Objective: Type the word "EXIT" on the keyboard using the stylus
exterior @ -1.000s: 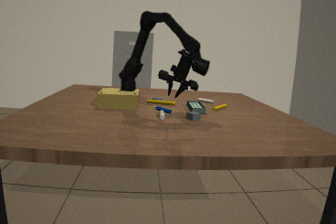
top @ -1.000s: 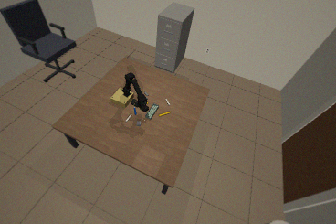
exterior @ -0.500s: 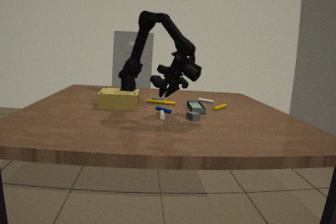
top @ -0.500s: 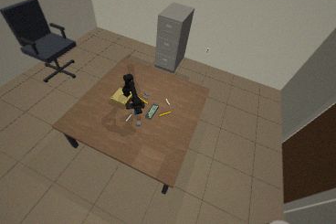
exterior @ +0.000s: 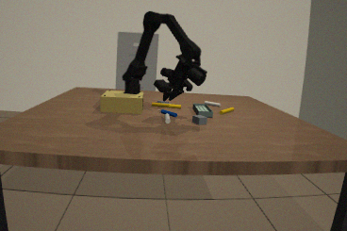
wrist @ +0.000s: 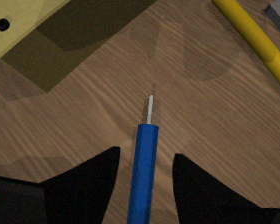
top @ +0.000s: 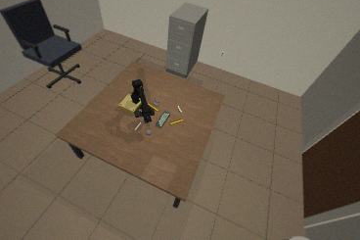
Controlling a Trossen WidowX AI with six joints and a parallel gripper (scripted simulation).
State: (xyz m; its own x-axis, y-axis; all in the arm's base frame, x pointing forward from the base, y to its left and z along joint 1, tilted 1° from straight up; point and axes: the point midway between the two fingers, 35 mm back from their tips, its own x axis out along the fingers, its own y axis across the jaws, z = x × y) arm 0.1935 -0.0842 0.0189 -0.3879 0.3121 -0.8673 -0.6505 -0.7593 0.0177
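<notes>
My gripper tip is 5 cm above the blue stylus, 1 cm to the right of it and 1 cm past it. From my gripper tip the other things lie so: grey stylus tip (5 cm below, 3 cm to the left, 3 cm behind); small grey block (15 cm ahead, 11 cm to the right, 5 cm below).
</notes>
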